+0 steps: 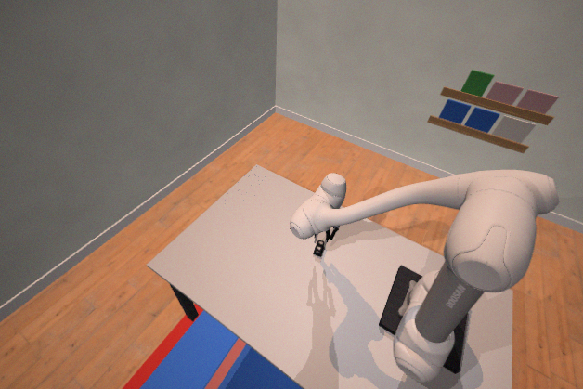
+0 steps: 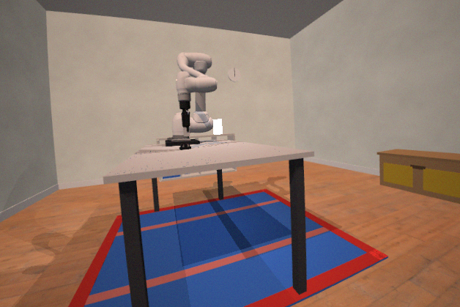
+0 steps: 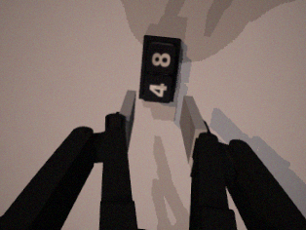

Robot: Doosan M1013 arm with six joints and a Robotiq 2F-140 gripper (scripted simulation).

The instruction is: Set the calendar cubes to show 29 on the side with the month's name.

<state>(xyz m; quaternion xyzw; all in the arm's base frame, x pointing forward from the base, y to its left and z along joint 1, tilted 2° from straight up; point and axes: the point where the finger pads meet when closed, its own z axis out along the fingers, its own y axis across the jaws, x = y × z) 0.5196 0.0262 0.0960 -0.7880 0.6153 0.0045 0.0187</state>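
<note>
Now: hand 20 mm to the left of the black calendar tray and 110 mm above it.
</note>
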